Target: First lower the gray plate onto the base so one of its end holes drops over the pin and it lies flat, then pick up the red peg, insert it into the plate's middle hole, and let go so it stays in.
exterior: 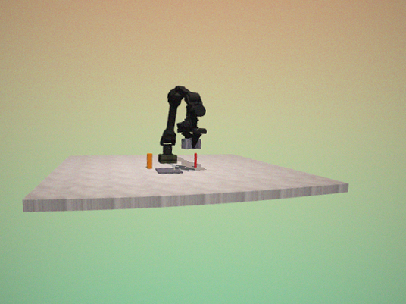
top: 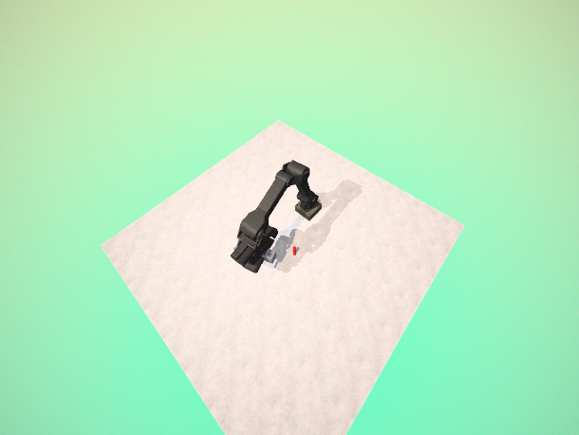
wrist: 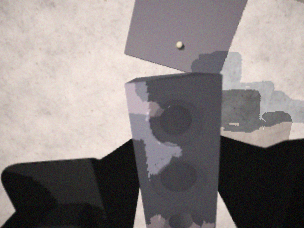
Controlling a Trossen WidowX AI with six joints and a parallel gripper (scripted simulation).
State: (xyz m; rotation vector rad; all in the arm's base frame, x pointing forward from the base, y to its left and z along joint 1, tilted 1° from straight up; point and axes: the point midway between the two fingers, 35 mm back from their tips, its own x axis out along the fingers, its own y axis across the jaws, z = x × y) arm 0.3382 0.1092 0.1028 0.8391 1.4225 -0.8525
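The dark square base lies 11 cm below my gripper tip, 10 cm to the right of it and 1 cm ahead of it. From my gripper tip the other things lie so: gray plate (3 cm above); red peg (13 cm behind, 8 cm below, 4 cm to the left); orange cylinder (21 cm to the right, 9 cm behind, 8 cm below).
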